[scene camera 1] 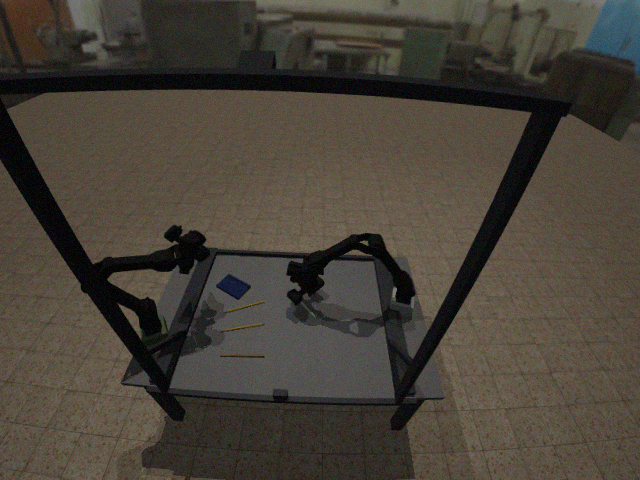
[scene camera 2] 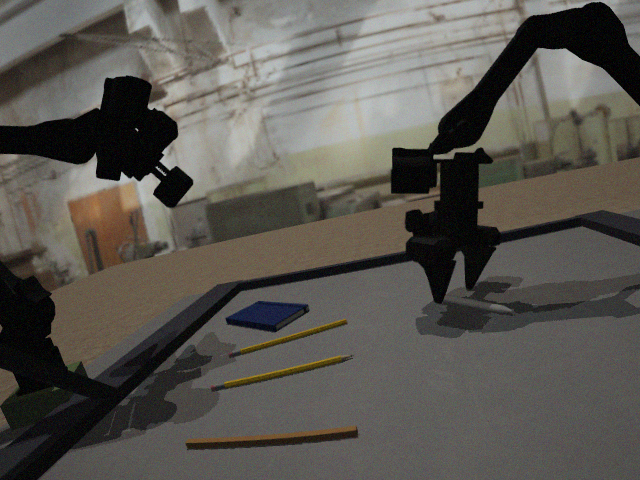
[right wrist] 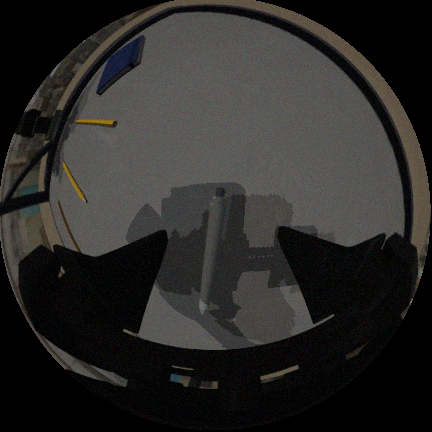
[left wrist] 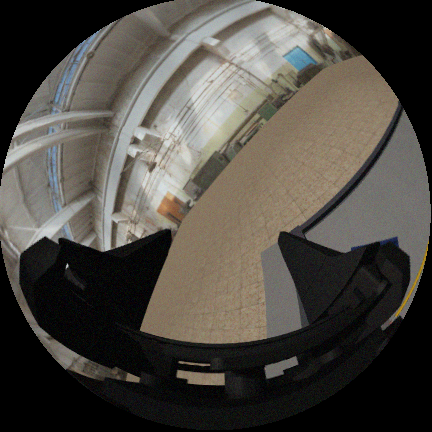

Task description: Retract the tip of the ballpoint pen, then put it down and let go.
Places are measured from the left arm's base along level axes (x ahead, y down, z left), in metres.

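Pixels of known places: left gripper, between the fingertips: [scene camera 2: 158, 167] [left wrist: 226, 236]; right gripper, between the fingertips: [scene camera 1: 302, 300] [scene camera 2: 454, 295] [right wrist: 223, 234]; left arm's base, origin of its link: [scene camera 1: 152, 328]; right arm's base, origin of its link: [scene camera 1: 403, 297].
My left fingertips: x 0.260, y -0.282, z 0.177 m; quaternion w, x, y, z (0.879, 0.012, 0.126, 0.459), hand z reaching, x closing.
Ahead of a thing's pixels: the offset from my left fingertips to its middle.
The pale ballpoint pen {dx +0.373, dy +0.317, dz -0.348 m} [scene camera 1: 309, 309] [scene camera 2: 478, 305] [right wrist: 214, 240] lies on the grey table. In the right wrist view its dark button end is at the top and its pointed end at the bottom; whether the writing tip sticks out is too small to tell. My right gripper [scene camera 1: 306, 294] [scene camera 2: 454, 294] [right wrist: 223, 234] points down, open and empty, just above the button-end half of the pen, which shows between its spread fingers in the right wrist view. My left gripper [left wrist: 226, 236] is open and empty, raised off at the left, away from the pen.
A blue notebook {dx +0.121, dy +0.316, dz -0.080 m} [scene camera 1: 233, 286] [scene camera 2: 267, 315] [right wrist: 121, 64] lies at the back left. Two yellow pencils, the back one {dx +0.124, dy +0.319, dz -0.217 m} [scene camera 1: 245, 307] [scene camera 2: 289, 338] and the front one {dx +0.086, dy +0.319, dz -0.317 m} [scene camera 1: 242, 327] [scene camera 2: 284, 372], and an orange-brown stick {dx +0.036, dy +0.319, dz -0.439 m} [scene camera 1: 241, 355] [scene camera 2: 271, 438] lie left of the pen. Dark frame posts [scene camera 1: 478, 248] surround the table.
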